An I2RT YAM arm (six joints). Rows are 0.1 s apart.
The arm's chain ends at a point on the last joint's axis. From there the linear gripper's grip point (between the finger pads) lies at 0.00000 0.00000 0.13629 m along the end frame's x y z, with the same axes.
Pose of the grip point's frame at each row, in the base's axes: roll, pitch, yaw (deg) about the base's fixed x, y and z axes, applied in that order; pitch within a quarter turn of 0, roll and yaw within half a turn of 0; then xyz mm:
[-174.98 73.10 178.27 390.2 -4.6 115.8]
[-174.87 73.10 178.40 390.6 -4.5 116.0]
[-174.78 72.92 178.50 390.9 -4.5 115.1]
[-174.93 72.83 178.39 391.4 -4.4 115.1]
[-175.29 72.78 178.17 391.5 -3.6 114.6]
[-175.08 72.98 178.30 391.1 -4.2 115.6]
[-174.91 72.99 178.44 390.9 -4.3 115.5]
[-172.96 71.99 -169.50 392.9 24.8 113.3]
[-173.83 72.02 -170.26 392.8 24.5 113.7]
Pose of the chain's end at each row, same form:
[-174.98 73.10 178.27 260.7 11.2 155.3]
[-174.87 73.10 178.40 261.1 11.3 155.5]
[-174.78 72.92 178.50 261.5 11.3 155.0]
[-174.93 72.83 178.39 262.1 11.3 155.2]
[-175.29 72.78 178.17 262.2 11.7 154.8]
[-175.08 72.98 178.30 261.7 11.3 155.3]
[-174.91 72.99 178.44 261.5 11.3 155.2]
[-172.96 71.99 -169.50 263.4 17.8 155.1]
[-173.83 72.02 -170.26 263.3 17.1 155.5]

